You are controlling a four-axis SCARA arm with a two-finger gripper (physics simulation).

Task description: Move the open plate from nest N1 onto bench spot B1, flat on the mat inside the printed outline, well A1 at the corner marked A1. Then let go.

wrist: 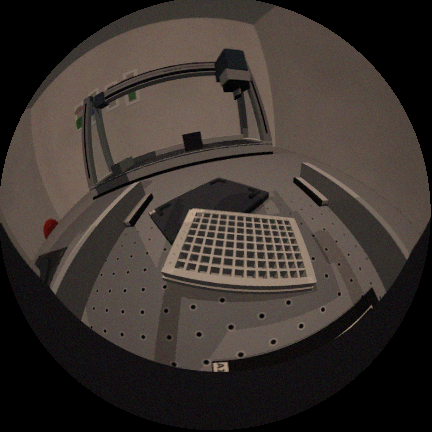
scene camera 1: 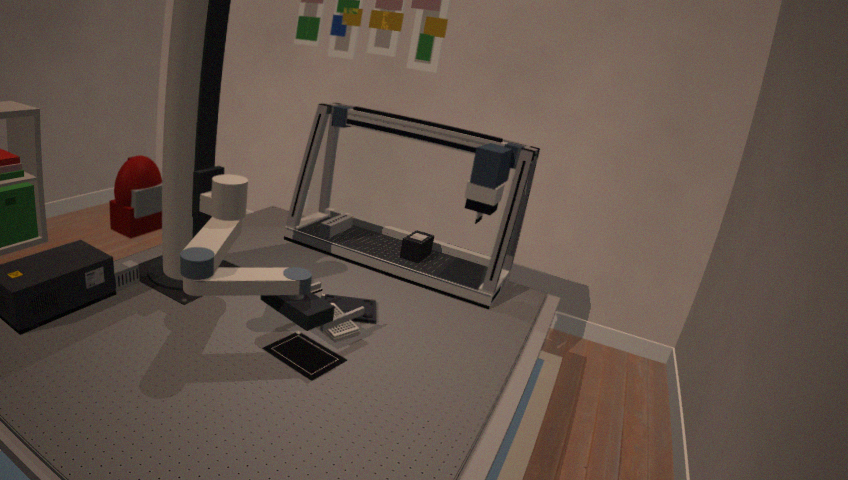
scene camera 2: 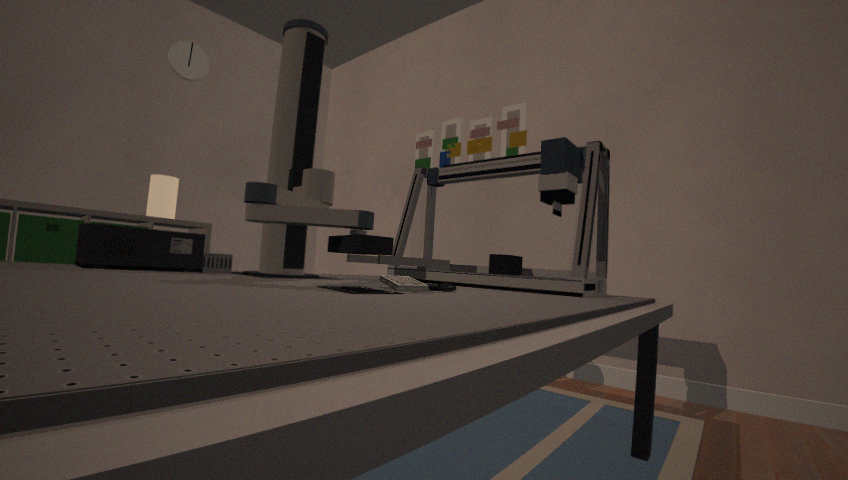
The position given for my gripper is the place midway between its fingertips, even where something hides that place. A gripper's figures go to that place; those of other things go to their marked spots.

Labels:
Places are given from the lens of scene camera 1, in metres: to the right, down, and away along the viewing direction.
my gripper (scene camera 1: pixel 340 297): -0.22, 0.15, 1.35
black mat with printed outline (scene camera 1: pixel 311 359): -0.27, 0.29, 1.17
black box (scene camera 1: pixel 412 251): -0.04, 0.04, 1.72
The marked spots on the black mat with printed outline and the black box are 0.64 m apart.

